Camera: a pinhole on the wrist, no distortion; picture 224 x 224 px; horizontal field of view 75.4 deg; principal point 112.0 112.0 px. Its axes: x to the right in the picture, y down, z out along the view. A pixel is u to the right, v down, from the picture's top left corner.
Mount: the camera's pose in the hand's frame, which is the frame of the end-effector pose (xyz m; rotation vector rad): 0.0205 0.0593 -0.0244 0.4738 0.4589 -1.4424
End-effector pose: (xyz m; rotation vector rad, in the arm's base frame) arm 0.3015 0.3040 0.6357 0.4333 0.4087 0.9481
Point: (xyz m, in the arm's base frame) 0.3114 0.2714 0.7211
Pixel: 68 40
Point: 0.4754 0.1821 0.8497
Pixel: 78 85
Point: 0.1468 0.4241 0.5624
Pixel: behind the camera
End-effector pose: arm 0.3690 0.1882 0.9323 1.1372 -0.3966 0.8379
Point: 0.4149 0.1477 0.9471
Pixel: 156 111
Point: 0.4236 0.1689 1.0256
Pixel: 102 215
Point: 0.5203 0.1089 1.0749
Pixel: 107 214
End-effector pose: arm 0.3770 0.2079 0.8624 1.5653 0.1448 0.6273
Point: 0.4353 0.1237 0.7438
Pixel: 166 73
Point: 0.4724 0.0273 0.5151
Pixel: 182 59
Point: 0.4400 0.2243 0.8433
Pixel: 212 159
